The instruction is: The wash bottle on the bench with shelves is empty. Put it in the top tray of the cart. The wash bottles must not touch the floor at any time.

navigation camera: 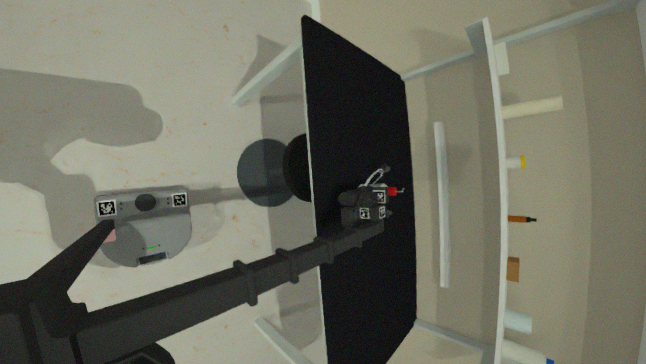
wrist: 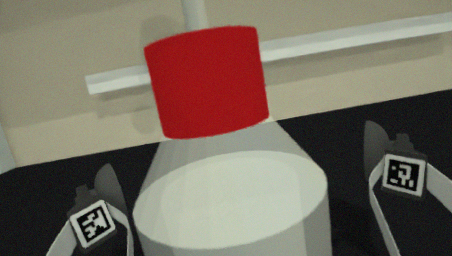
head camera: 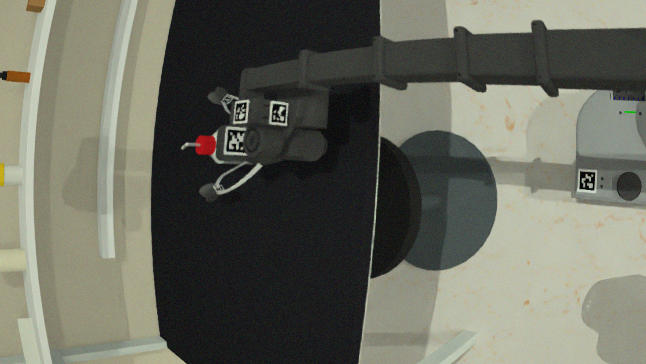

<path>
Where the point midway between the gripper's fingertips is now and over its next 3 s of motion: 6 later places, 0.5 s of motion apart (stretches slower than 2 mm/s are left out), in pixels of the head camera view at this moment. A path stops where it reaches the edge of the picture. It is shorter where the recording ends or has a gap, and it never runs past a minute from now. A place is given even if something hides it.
My gripper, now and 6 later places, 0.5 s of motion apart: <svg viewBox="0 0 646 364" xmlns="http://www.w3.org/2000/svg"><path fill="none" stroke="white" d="M207 143L205 143L204 143L193 142L174 142L170 141L159 141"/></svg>
</path>
